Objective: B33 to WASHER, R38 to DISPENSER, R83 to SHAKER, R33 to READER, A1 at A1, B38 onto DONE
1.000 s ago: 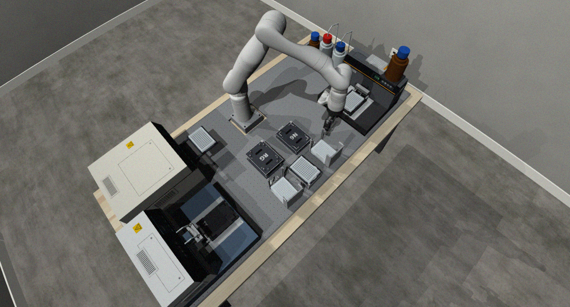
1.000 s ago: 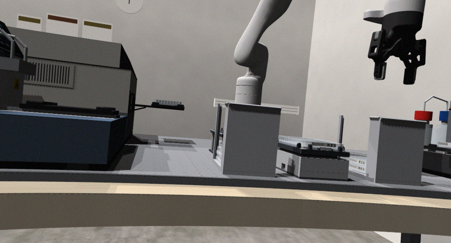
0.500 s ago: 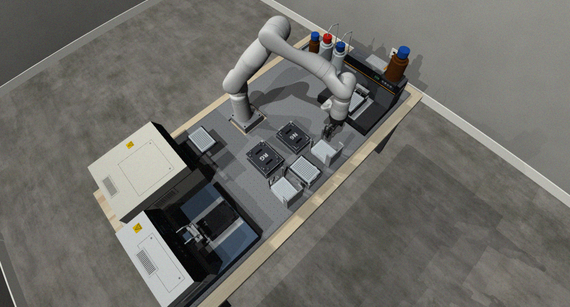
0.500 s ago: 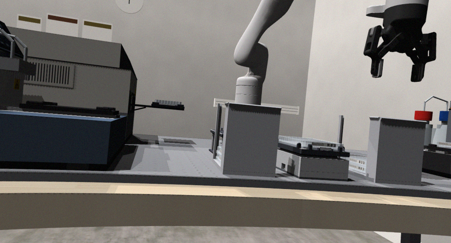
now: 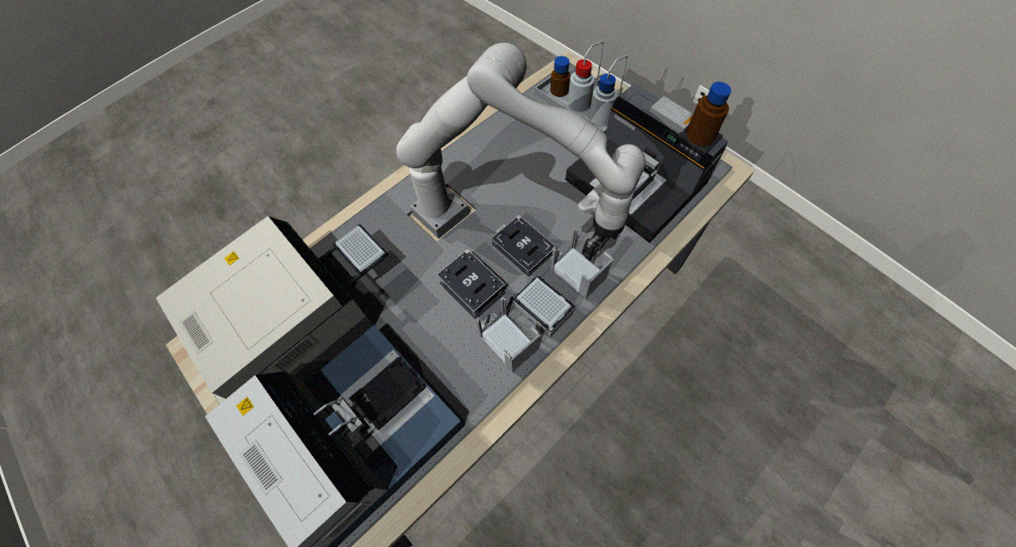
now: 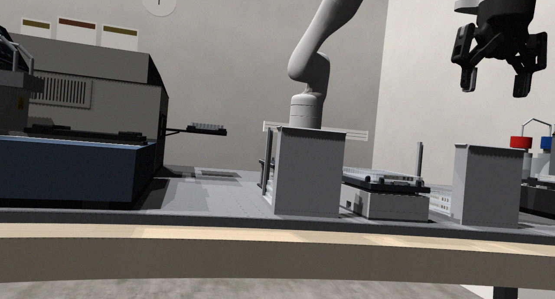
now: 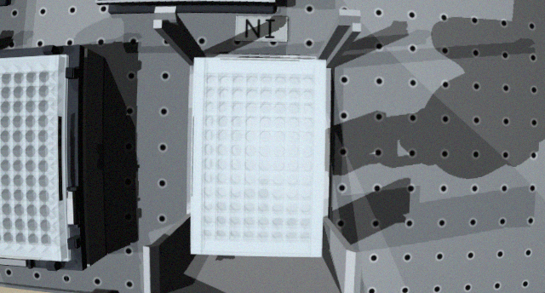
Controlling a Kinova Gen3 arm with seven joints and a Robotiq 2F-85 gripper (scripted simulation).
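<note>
Now: the plate B33 50 mm behind my hand and 190 mm below it. Also, from my hand: plate R83: 50 mm behind, 160 mm to the right, 160 mm below; plate B38: 50 mm behind, 300 mm to the right, 190 mm below; nest N6: 230 mm behind, 50 mm to the right, 190 mm below.
</note>
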